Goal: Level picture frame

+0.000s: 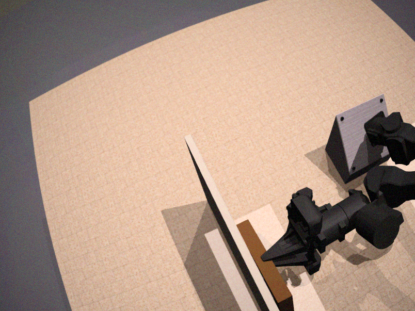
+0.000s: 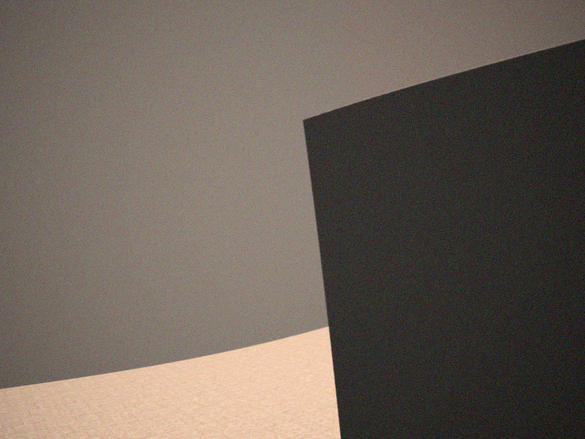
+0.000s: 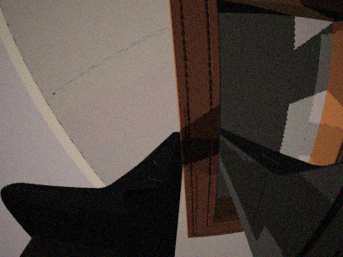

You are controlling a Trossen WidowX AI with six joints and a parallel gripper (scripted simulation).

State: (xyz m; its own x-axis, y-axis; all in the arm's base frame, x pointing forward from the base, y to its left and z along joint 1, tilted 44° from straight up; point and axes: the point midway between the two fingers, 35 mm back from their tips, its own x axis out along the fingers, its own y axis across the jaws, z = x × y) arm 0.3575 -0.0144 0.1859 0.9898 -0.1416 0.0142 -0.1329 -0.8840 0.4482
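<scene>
Now: gripper tip 5 cm above the brown wooden picture frame, 2 cm to the right of it and 1 cm short of it. The rest, counted from my gripper tip: wall panel 6 cm below, 2 cm ahead, 1 cm to the left.
</scene>
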